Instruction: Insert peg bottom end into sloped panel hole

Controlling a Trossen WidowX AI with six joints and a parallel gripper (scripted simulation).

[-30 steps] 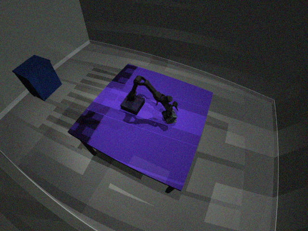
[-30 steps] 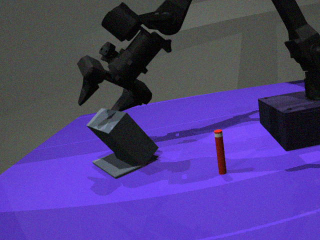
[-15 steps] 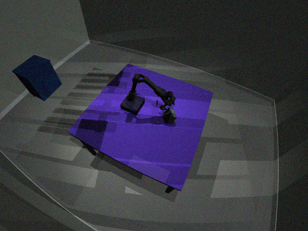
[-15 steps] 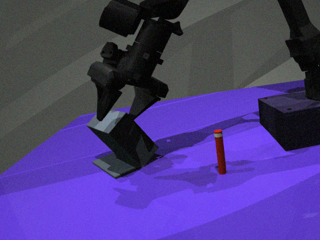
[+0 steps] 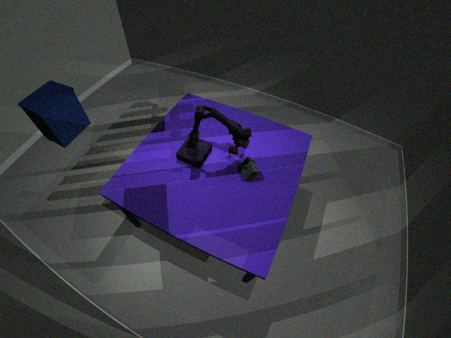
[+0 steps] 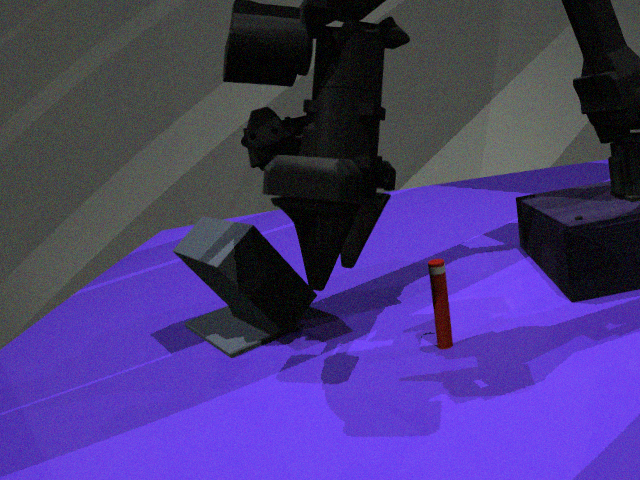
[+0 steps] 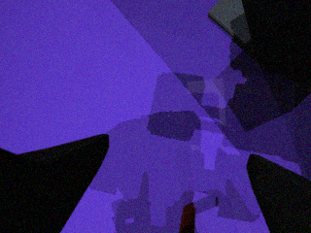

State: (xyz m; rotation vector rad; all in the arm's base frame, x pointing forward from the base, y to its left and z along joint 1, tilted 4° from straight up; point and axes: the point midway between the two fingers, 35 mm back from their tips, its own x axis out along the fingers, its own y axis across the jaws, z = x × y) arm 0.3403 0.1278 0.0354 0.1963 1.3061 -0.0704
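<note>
Right now my gripper tip is 9 cm past the red peg and 2 cm above it. Round my gripper tip: grey sloped panel 12 cm ahead, 11 cm to the right, 2 cm below; then grey foot plate 14 cm ahead, 10 cm to the right, 8 cm below.
</note>
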